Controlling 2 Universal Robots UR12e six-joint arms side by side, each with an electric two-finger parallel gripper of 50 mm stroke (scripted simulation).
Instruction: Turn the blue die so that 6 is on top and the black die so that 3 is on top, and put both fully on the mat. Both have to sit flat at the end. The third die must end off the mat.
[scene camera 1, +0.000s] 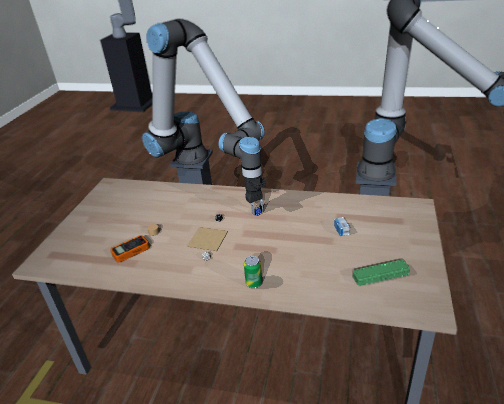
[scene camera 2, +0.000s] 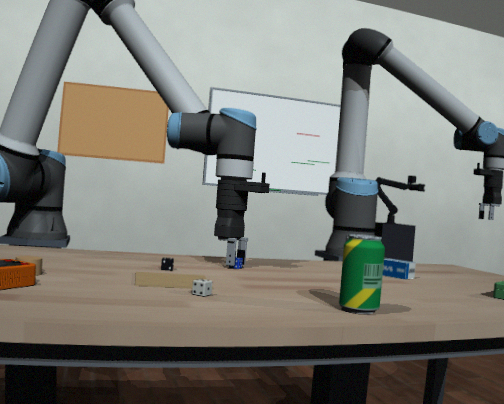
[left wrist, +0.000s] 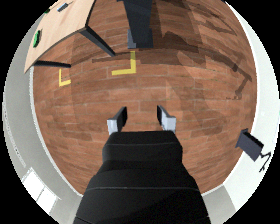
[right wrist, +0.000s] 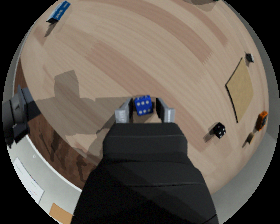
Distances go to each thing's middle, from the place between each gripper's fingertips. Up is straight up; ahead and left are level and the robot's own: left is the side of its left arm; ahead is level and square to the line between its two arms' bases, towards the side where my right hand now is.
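Scene:
Tan mat (scene camera 2: 147, 279): 170 mm to the right of my right hand (scene camera 2: 235, 264), 230 mm ahead of it and 20 mm below it.

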